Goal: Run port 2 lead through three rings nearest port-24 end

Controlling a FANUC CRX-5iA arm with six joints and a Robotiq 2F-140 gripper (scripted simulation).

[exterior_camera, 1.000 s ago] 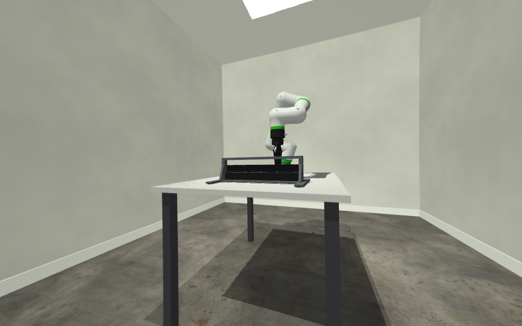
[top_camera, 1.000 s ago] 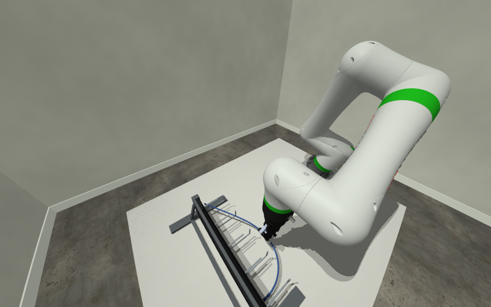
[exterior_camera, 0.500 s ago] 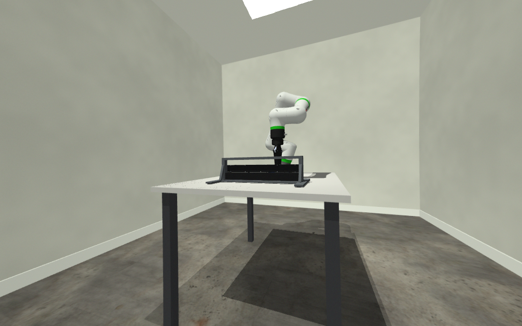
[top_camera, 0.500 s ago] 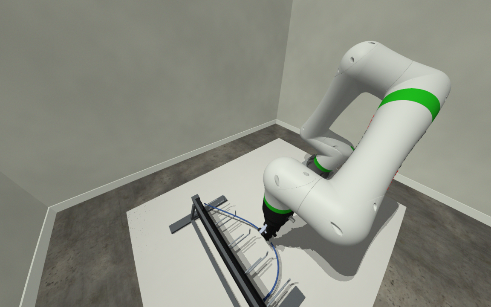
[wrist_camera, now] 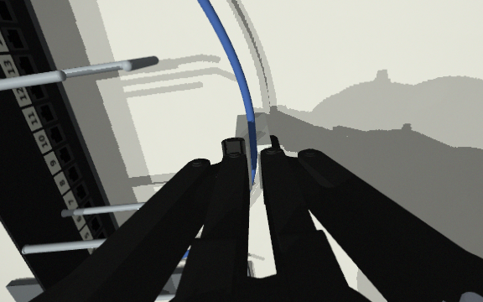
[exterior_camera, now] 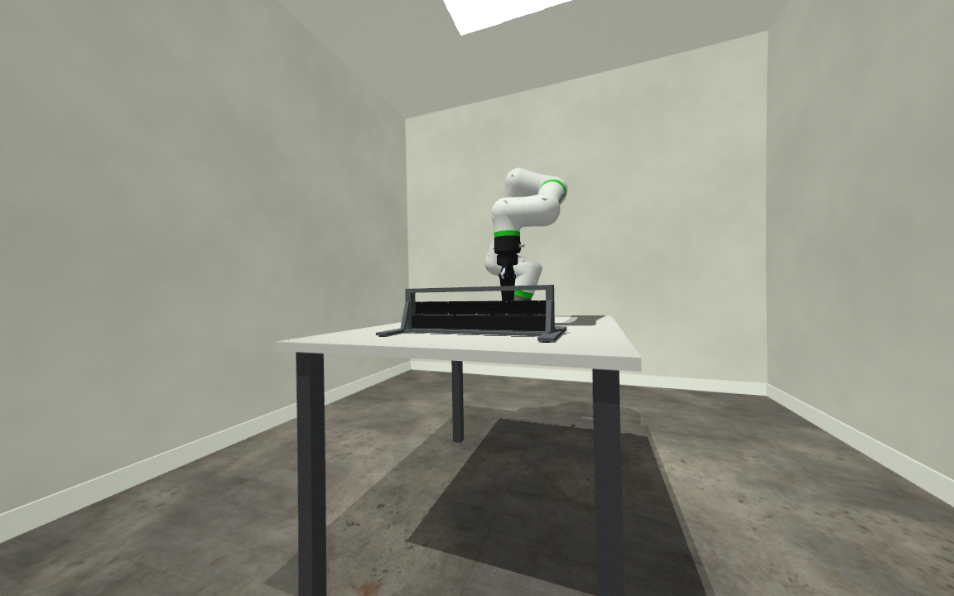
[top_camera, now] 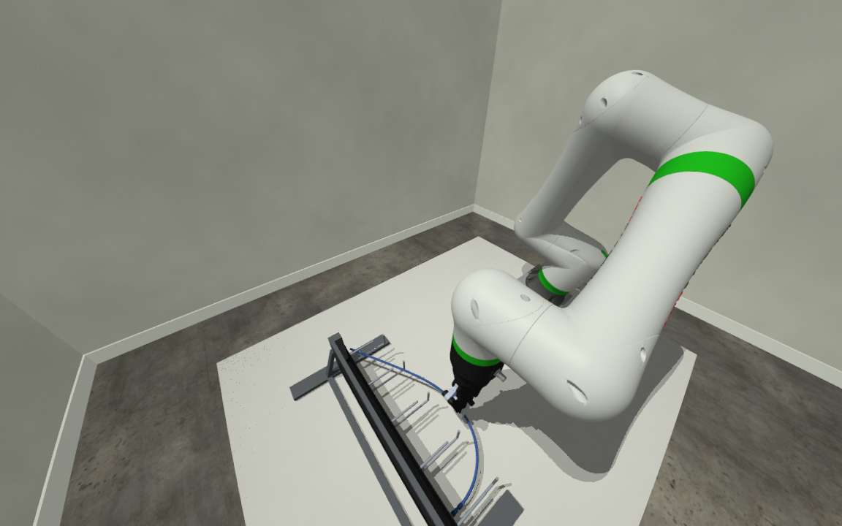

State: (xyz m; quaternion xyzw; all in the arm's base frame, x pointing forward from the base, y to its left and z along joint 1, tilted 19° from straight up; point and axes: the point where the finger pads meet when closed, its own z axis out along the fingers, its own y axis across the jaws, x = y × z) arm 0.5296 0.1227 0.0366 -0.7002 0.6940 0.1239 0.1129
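Now: the rack 170 mm ahead of my hand, 50 mm to the right of it and 10 mm above it.
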